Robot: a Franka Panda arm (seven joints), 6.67 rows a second.
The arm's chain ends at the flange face. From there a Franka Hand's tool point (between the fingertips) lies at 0.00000 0.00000 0.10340 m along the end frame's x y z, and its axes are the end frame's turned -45 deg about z.
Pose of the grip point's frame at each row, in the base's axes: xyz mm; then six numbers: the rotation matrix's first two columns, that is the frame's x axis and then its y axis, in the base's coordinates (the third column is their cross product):
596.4 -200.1 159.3 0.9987 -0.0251 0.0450 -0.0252 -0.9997 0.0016
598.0 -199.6 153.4 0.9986 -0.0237 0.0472 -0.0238 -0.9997 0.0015
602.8 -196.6 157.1 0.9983 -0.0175 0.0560 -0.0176 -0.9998 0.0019
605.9 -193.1 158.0 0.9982 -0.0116 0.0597 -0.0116 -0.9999 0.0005
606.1 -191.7 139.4 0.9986 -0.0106 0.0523 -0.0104 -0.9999 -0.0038
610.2 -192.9 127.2 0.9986 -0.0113 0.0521 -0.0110 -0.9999 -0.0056
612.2 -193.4 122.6 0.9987 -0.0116 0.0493 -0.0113 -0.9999 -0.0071
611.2 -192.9 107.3 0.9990 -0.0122 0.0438 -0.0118 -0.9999 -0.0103
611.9 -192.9 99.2 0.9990 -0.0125 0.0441 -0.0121 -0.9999 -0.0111
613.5 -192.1 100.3 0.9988 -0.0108 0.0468 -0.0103 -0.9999 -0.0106
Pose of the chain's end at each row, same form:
591.8 -199.8 262.6 0.6884 -0.7246 0.0330 -0.7240 -0.6891 -0.0307
593.1 -199.3 256.7 0.6893 -0.7237 0.0344 -0.7229 -0.6901 -0.0323
597.0 -196.3 260.3 0.6935 -0.7193 0.0409 -0.7183 -0.6946 -0.0383
599.7 -193.0 261.2 0.6976 -0.7152 0.0426 -0.7140 -0.6988 -0.0419
600.7 -192.0 242.7 0.6988 -0.7145 0.0343 -0.7135 -0.6995 -0.0397
604.8 -193.4 230.5 0.6983 -0.7150 0.0329 -0.7139 -0.6990 -0.0408
607.1 -194.1 225.9 0.6982 -0.7152 0.0298 -0.7142 -0.6988 -0.0399
606.7 -193.9 210.6 0.6981 -0.7157 0.0237 -0.7147 -0.6984 -0.0383
607.3 -194.0 202.5 0.6978 -0.7159 0.0233 -0.7150 -0.6982 -0.0390
608.6 -193.1 203.6 0.6990 -0.7147 0.0256 -0.7135 -0.6994 -0.0406

